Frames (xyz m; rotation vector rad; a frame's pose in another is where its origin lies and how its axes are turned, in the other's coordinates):
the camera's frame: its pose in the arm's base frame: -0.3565 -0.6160 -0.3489 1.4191 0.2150 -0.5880
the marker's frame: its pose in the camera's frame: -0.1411 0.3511 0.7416 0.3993 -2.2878 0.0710
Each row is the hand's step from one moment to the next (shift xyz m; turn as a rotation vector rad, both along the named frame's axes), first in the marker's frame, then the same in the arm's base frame.
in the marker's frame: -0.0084 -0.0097 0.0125 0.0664 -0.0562 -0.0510
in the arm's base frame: -0.0020 0.0146 -0.0101 -0.0374 -0.0815 -0.0461
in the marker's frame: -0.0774 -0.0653 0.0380 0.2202 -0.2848 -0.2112
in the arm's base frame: 0.0286 0.0716 -0.0759 -0.1212 -0.3095 -0.2524
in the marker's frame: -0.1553 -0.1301 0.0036 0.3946 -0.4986 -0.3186
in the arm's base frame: 0.0974 0.0831 -0.1570 -0.2475 -0.5043 -0.4362
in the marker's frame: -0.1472 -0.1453 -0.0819 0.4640 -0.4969 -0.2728
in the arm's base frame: 0.1346 0.0068 -0.1770 -0.3286 -0.5044 -0.4175
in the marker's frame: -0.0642 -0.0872 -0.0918 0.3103 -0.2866 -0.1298
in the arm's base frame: 0.0846 -0.0448 -0.1049 -0.2392 -0.2915 -0.2304
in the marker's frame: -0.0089 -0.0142 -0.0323 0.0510 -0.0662 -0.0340
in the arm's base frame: 0.0220 -0.0226 -0.0181 -0.0363 -0.0593 -0.0575
